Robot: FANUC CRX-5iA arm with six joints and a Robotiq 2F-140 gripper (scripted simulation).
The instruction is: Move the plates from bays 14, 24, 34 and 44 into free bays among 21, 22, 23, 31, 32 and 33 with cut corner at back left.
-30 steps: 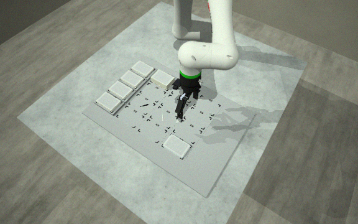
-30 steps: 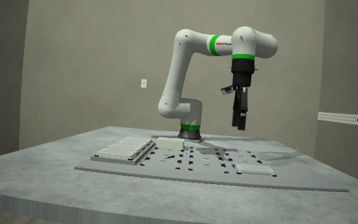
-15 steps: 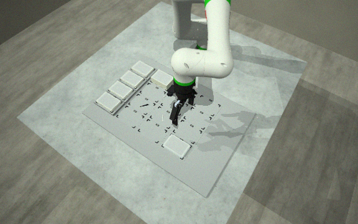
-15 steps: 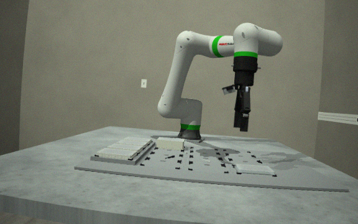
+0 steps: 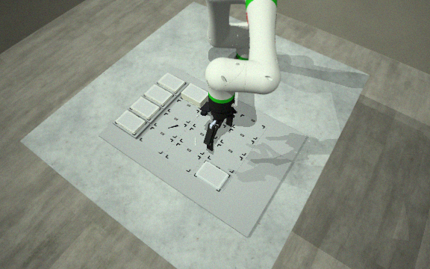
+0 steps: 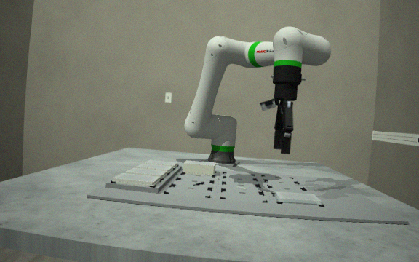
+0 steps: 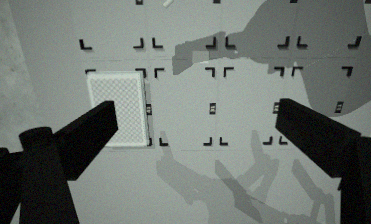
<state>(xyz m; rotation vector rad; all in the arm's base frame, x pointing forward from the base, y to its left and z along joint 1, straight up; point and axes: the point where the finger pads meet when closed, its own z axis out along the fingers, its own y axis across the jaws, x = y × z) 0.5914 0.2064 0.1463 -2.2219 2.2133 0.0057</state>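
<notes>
Now: hand 10 mm short of the thin black stick, 270 mm to the left of it and 140 mm above it. The rest, counted from my hand: sealed deep-well block: 200 mm behind, 290 mm to the right, 120 mm below; plate: 120 mm ahead, 40 mm to the left, 140 mm below; white tip: 20 mm ahead, 120 mm to the right, 140 mm below.
</notes>
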